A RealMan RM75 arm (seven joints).
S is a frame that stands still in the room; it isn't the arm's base.
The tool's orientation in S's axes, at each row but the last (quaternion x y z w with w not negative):
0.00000, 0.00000, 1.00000, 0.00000
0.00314, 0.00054, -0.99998, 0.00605
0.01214, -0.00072, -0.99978, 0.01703
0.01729, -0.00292, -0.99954, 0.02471
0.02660, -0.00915, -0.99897, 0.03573
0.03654, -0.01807, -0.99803, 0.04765
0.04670, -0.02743, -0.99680, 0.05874
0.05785, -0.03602, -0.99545, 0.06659
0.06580, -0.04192, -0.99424, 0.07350
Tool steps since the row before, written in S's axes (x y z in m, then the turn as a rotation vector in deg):
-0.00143, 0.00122, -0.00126, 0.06, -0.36, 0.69
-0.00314, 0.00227, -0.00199, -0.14, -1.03, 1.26
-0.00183, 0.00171, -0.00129, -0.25, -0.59, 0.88
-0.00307, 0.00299, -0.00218, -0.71, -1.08, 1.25
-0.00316, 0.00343, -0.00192, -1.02, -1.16, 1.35
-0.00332, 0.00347, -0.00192, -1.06, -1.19, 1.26
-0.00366, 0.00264, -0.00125, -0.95, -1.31, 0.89
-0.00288, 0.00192, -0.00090, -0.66, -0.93, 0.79
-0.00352, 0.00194, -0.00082, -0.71, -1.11, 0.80
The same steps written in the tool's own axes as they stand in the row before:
0.00143, -0.00122, -0.00126, -0.06, 0.36, 0.69
0.00312, -0.00231, -0.00197, 0.14, 1.03, 1.26
0.00180, -0.00177, -0.00124, 0.25, 0.58, 0.89
0.00299, -0.00315, -0.00206, 0.72, 1.05, 1.27
0.00300, -0.00368, -0.00169, 1.03, 1.11, 1.38
0.00310, -0.00384, -0.00155, 1.08, 1.13, 1.30
0.00342, -0.00311, -0.00076, 1.02, 1.24, 0.91
0.00267, -0.00234, -0.00042, 0.69, 0.90, 0.80
0.00326, -0.00248, -0.00018, 0.76, 1.07, 0.81

